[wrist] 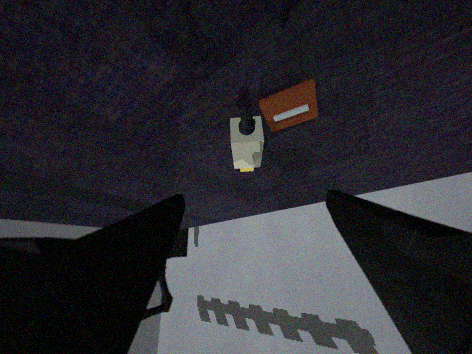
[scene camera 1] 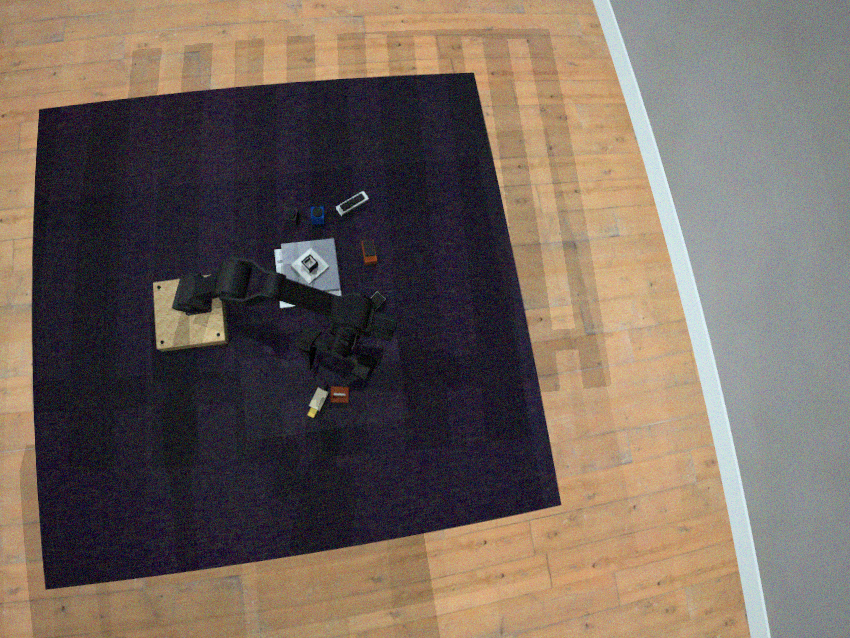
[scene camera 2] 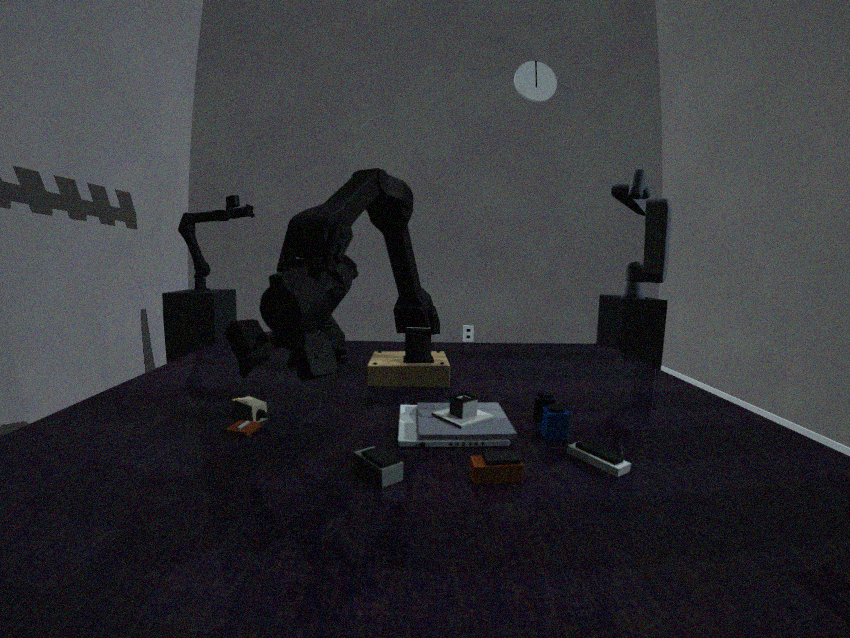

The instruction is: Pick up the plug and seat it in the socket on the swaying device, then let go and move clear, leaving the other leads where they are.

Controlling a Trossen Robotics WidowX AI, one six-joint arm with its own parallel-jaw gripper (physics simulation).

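Observation:
The plug, a cream block with a yellow tip and a dark round stub [scene camera 1: 317,399] [scene camera 2: 252,405] [wrist: 247,153], lies on the dark mat. My gripper [scene camera 1: 341,374] [scene camera 2: 280,374] [wrist: 254,198] is wide open and empty, raised above the mat. In the wrist view the plug shows beyond the open fingertips. The device is a grey slab [scene camera 1: 325,274] [scene camera 2: 433,429] on a white base. On it a tilted white plate [scene camera 1: 300,267] [scene camera 2: 478,416] bears the socket, a small block with a dark opening [scene camera 1: 309,262] [scene camera 2: 464,407]. No plug shows in the socket.
An orange block with a pale bar [scene camera 1: 339,399] [scene camera 2: 236,428] [wrist: 296,102] lies beside the plug. Around the device are a grey block [scene camera 1: 378,300] [scene camera 2: 392,473], an orange block [scene camera 1: 369,260] [scene camera 2: 495,472], a white strip [scene camera 1: 339,209] [scene camera 2: 622,469], a blue block [scene camera 1: 317,216] [scene camera 2: 554,425] and a black one [scene camera 1: 293,215].

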